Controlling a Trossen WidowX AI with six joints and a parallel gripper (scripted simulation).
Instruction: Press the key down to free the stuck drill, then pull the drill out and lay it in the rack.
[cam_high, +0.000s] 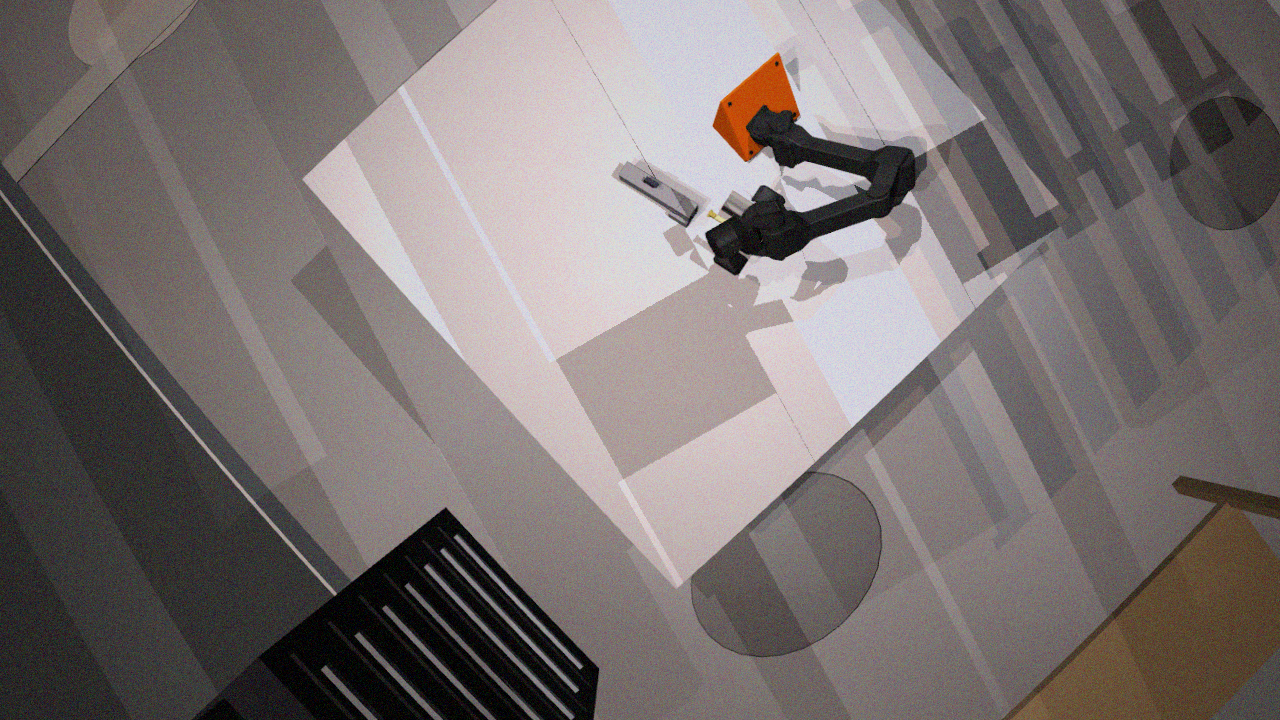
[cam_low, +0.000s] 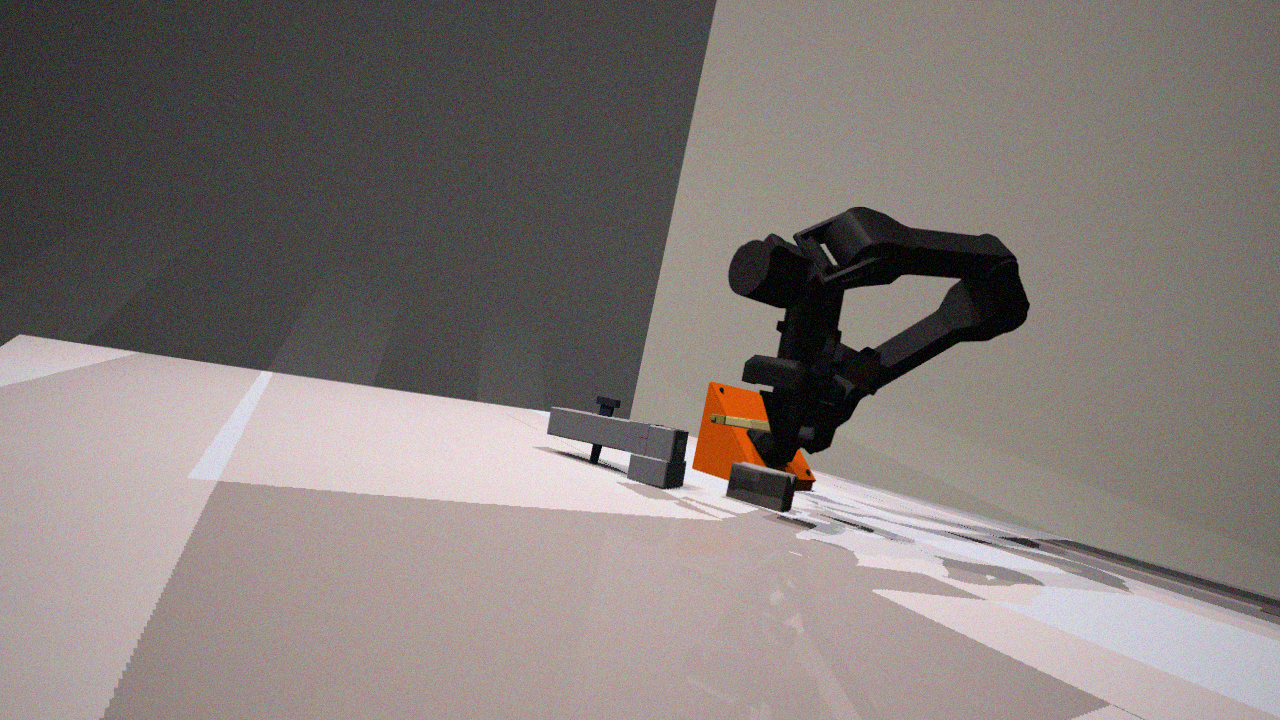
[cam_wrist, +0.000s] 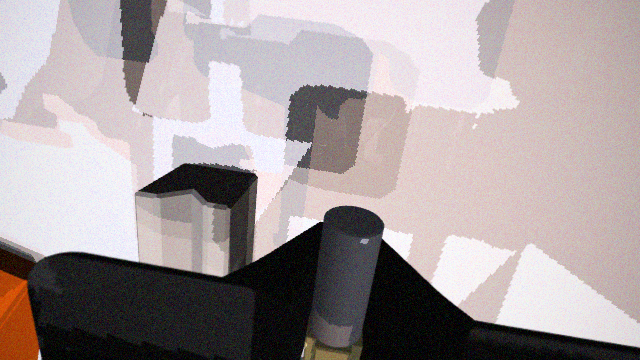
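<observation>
The drill is 10 mm ahead of my gripper tip, 40 mm to the right of it and 30 mm above it. From my gripper tip the other things lie so: dark key: 40 mm ahead, 230 mm to the right, 10 mm below; then long grey holder: 40 mm ahead, 200 mm to the right, 20 mm below; then grey rack: 60 mm behind, 50 mm to the right, 40 mm below.
</observation>
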